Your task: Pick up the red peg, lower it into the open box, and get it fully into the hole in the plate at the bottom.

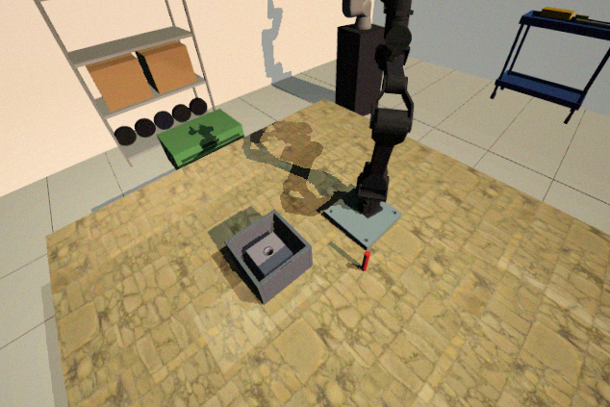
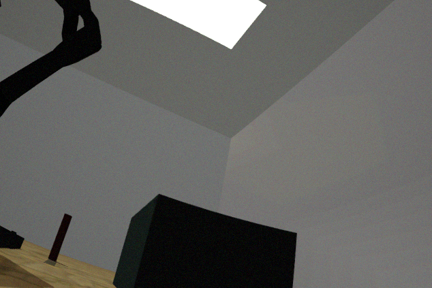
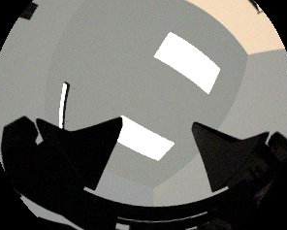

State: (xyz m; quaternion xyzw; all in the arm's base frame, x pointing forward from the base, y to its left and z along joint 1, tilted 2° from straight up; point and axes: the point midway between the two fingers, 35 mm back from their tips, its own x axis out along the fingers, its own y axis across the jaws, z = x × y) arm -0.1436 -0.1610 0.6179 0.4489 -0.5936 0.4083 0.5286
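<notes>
Right now my gripper tip is 640 mm above the red peg, 280 mm to the right of it and 280 mm short of it. Also, from my gripper tip: plate 640 mm below, 480 mm ahead, 140 mm to the left; then grey box 650 mm below, 480 mm ahead, 140 mm to the left.
</notes>
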